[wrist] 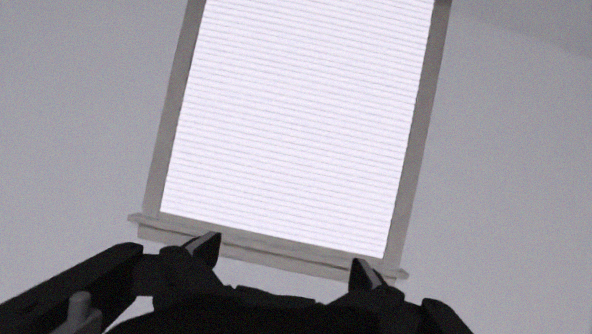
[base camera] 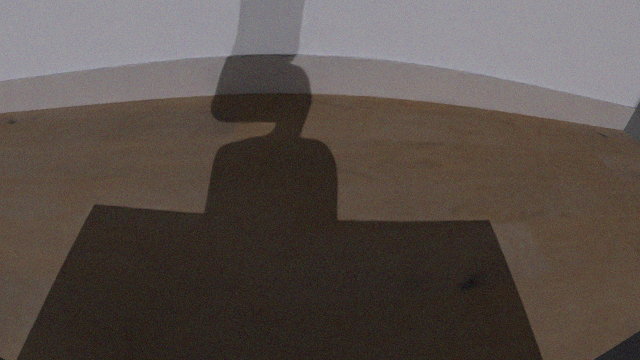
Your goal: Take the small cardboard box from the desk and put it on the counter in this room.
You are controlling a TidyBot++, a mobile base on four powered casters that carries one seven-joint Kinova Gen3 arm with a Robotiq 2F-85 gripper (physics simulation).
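Places are measured from the arm's base along level axes (x down, y ahead, z right), in metres.
Where they show: gripper, fingertip midpoint: [wrist: 284, 260].
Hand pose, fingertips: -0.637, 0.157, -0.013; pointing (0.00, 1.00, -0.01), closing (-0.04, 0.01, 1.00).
Note:
After its pixels a point has its place, as x, y, z.
My gripper [wrist: 284, 260] @(-0.637, 0.157, -0.013) is open and empty, its two black fingers wide apart at the bottom of the wrist view. It points at a wall with a window. The small cardboard box, the desk and the counter do not show in either view.
A bright window with blinds [wrist: 300, 120] @(-0.851, 0.794, -0.066) in a grey frame is tilted in the wrist view, with a sill [wrist: 285, 260] @(-0.391, 0.785, -0.019) behind the fingers. In the base view a pale wall [base camera: 450, 35] @(0.224, 0.820, 0.317) with a baseboard [base camera: 400, 80] @(0.349, 0.801, 0.212) rises behind the wooden floor [base camera: 425, 165] @(0.396, 0.558, 0.210). The robot's dark shadow [base camera: 270, 280] @(0.396, 0.330, -0.030) lies across floor and wall.

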